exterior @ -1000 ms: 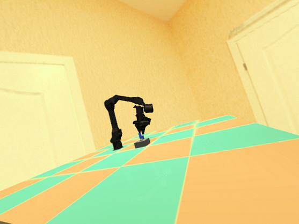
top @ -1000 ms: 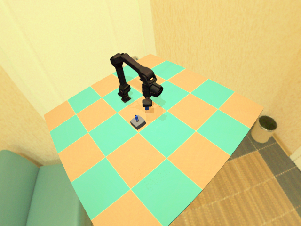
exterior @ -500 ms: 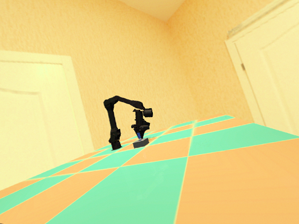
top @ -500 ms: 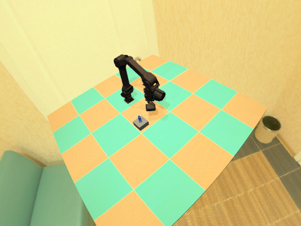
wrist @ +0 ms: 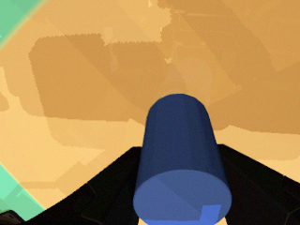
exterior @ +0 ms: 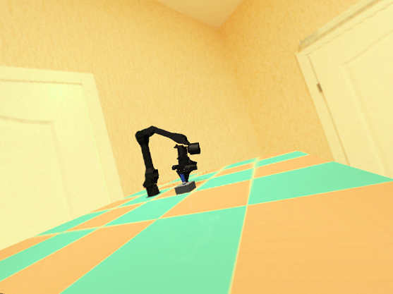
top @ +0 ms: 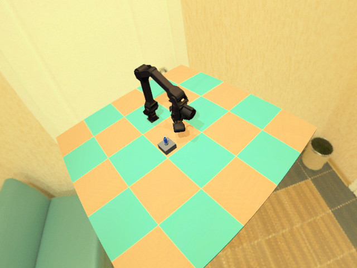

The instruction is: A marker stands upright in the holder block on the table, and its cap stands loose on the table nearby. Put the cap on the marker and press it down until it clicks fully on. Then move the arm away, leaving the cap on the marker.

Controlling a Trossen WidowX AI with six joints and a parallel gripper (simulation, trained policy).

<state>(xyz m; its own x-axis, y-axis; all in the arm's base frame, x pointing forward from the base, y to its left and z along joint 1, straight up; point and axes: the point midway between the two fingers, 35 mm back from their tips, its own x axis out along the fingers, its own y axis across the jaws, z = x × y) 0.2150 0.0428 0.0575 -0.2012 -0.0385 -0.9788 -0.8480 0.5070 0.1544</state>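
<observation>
Right now my gripper tip is 13 cm to the left of the dark grey holder block, 7 cm short of it and 1 cm above it. From my gripper tip the other things lie so: blue cap (1 cm above).
</observation>
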